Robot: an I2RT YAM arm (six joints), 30 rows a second.
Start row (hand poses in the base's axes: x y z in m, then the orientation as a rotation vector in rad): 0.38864, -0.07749, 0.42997, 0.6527, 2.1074, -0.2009
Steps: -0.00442, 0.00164, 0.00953, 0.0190, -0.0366, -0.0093; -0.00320, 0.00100, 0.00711, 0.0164, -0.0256, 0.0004; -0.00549, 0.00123, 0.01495, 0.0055, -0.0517, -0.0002; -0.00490, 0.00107, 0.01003, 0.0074, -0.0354, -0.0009; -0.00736, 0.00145, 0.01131, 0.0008, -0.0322, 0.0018; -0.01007, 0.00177, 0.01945, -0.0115, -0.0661, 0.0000; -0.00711, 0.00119, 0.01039, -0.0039, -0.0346, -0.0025; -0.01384, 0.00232, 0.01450, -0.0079, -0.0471, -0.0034; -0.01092, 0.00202, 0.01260, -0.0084, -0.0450, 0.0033
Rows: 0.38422, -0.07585, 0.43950, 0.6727, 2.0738, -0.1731; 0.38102, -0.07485, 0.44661, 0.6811, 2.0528, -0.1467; 0.37553, -0.07362, 0.46156, 0.6818, 2.0044, -0.1224; 0.37063, -0.07255, 0.47159, 0.6851, 1.9716, -0.1028; 0.36327, -0.07110, 0.48290, 0.6815, 1.9415, -0.0894; 0.35320, -0.06933, 0.50235, 0.6689, 1.8763, -0.0771; 0.34609, -0.06814, 0.51274, 0.6660, 1.8417, -0.0704; 0.33225, -0.06582, 0.52724, 0.6601, 1.7943, -0.0637; 0.32133, -0.06380, 0.53984, 0.6478, 1.7510, -0.0537
